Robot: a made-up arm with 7 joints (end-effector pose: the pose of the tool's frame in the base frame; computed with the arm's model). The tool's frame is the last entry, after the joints. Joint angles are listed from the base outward.
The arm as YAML. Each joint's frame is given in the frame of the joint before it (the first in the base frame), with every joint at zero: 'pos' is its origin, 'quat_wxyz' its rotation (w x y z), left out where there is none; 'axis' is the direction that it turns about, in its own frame. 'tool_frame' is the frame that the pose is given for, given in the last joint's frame.
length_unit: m
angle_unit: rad
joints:
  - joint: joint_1
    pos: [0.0, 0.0, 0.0]
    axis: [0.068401, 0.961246, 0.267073]
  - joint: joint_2
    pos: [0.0, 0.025, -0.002]
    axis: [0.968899, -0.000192, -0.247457]
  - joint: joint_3
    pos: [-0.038, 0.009, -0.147]
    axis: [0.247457, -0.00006, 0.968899]
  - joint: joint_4
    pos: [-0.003, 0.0, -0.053]
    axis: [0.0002, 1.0, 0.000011]
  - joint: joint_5
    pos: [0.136, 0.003, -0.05]
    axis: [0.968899, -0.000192, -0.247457]
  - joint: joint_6
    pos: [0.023, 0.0, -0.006]
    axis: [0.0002, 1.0, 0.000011]
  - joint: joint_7
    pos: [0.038, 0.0, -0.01]
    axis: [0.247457, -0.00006, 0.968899]
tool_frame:
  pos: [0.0, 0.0, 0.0]
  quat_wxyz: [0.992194, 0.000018, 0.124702, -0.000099]
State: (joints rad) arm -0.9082 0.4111 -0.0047 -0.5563 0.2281 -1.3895 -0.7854
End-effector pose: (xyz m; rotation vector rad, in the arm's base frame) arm 0.1794 0.0216 0.0192 1.4769 -2.3257 -0.7560
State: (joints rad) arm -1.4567 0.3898 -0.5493 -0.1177 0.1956 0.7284 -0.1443
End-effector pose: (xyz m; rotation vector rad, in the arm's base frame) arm 0.2843 -0.0867 0.0688 0.8950 -0.5545 -0.3716
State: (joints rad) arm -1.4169 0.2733 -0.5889 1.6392 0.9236 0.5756 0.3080
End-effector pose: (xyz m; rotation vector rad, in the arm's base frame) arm 0.3776 0.0833 -0.1550 1.9658 0.5126 0.3828
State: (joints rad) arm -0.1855 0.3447 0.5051 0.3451 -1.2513 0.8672 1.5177
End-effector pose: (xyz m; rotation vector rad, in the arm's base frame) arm 0.1644 0.1844 -0.2647 -0.3595 1.4658 1.4050
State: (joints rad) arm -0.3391 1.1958 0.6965 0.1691 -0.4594 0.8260 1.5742
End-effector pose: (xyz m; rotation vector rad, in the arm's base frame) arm 0.1842 0.3135 0.0234 0.5223 -0.0387 2.2704
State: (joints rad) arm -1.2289 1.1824 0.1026 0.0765 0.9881 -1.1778 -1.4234
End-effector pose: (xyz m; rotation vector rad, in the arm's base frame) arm 0.2361 0.1465 0.1304 2.8787 0.4452 -0.6347
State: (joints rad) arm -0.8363 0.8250 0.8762 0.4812 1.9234 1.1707 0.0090
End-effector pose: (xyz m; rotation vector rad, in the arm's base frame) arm 0.1847 0.3178 -0.0120 1.1612 1.1184 2.1754
